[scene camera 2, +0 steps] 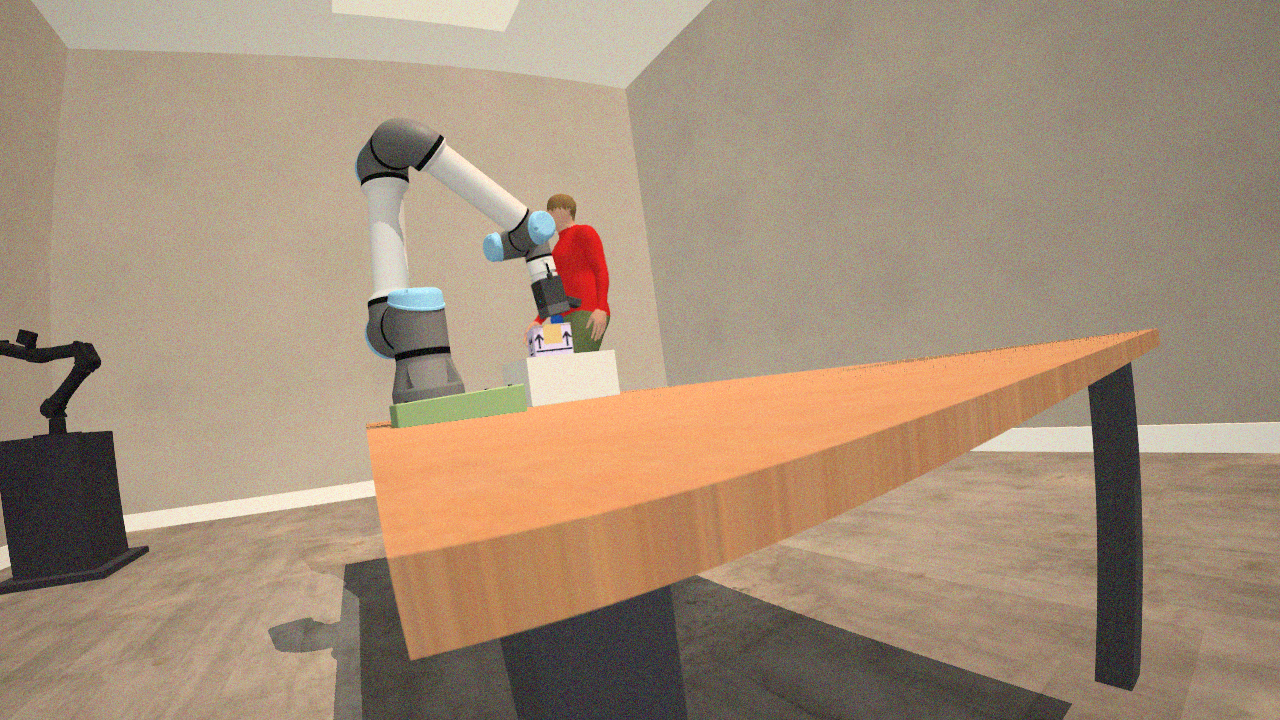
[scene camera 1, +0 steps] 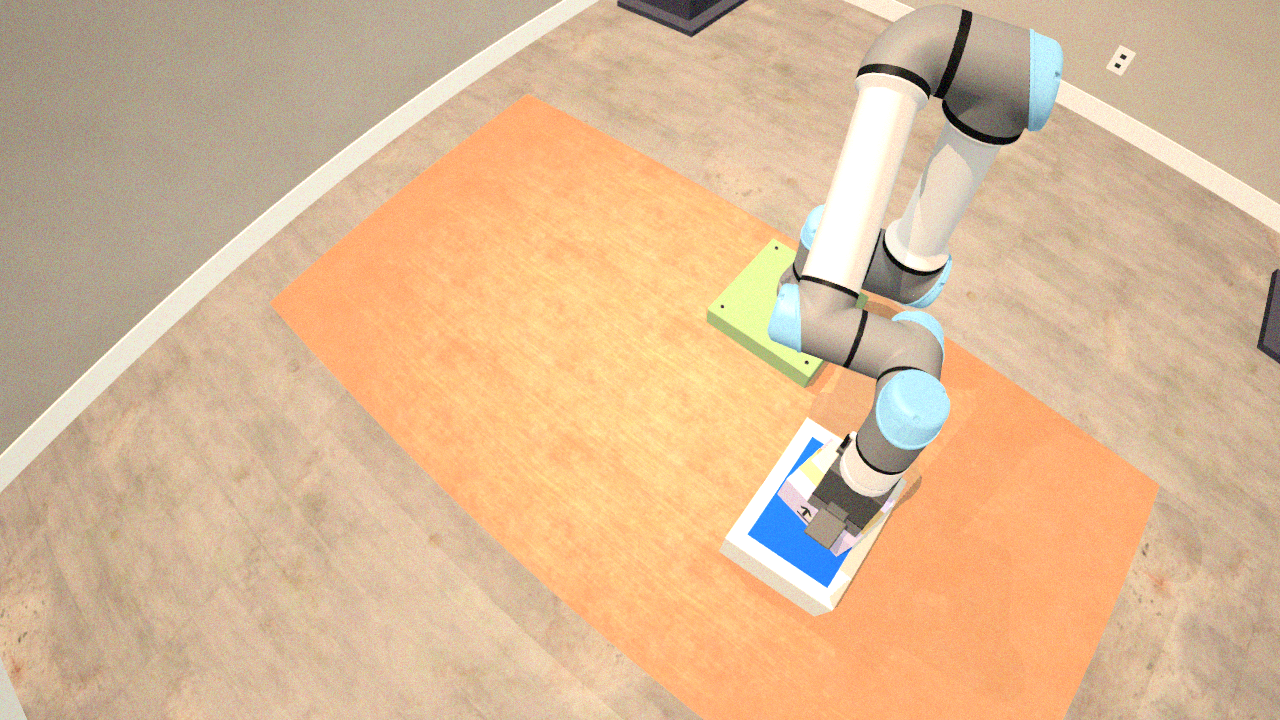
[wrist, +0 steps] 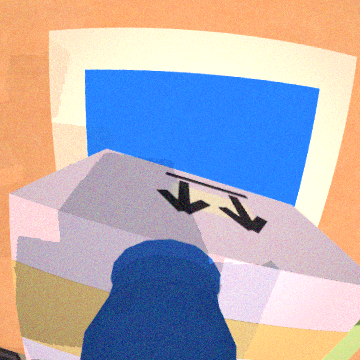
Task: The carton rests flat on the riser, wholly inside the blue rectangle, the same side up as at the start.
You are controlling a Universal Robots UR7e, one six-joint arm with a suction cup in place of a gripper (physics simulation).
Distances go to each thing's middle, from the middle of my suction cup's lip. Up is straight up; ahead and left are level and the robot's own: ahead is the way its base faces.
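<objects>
The carton [scene camera 1: 798, 487] is 3 cm behind my suction cup, 1 cm to the right of it and 5 cm below it. As for the riser [scene camera 1: 768, 541], that's 2 cm behind my suction cup, 2 cm to the right of it and 15 cm below it.
</objects>
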